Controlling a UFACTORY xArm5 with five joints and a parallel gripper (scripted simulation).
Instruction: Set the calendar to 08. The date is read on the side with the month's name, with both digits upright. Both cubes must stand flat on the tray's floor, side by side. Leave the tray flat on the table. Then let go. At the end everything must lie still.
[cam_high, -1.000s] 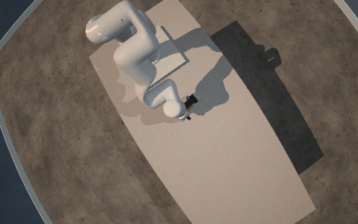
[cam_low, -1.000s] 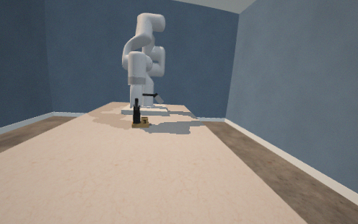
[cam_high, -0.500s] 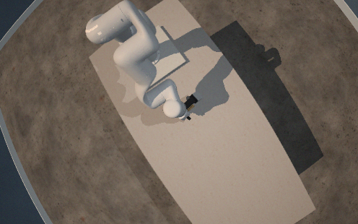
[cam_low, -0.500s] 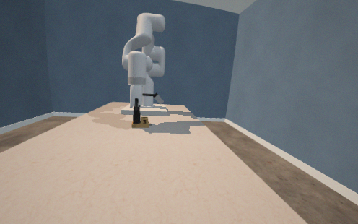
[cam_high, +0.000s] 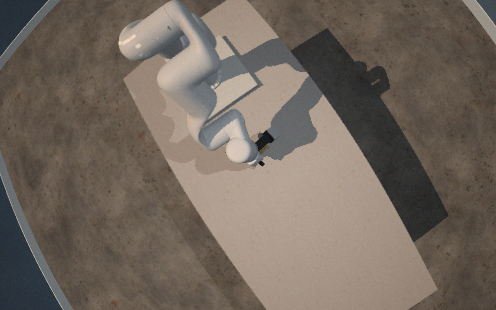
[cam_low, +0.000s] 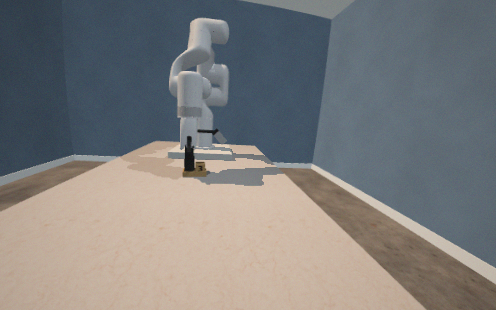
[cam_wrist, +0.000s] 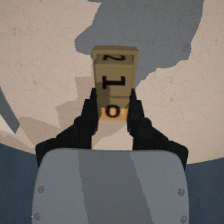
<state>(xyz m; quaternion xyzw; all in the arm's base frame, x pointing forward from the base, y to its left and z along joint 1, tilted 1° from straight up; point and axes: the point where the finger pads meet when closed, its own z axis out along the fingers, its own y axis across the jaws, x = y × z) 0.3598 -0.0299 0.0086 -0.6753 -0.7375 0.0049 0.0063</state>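
The wooden calendar tray is 2 cm to the left of my hand and 3 cm below it.
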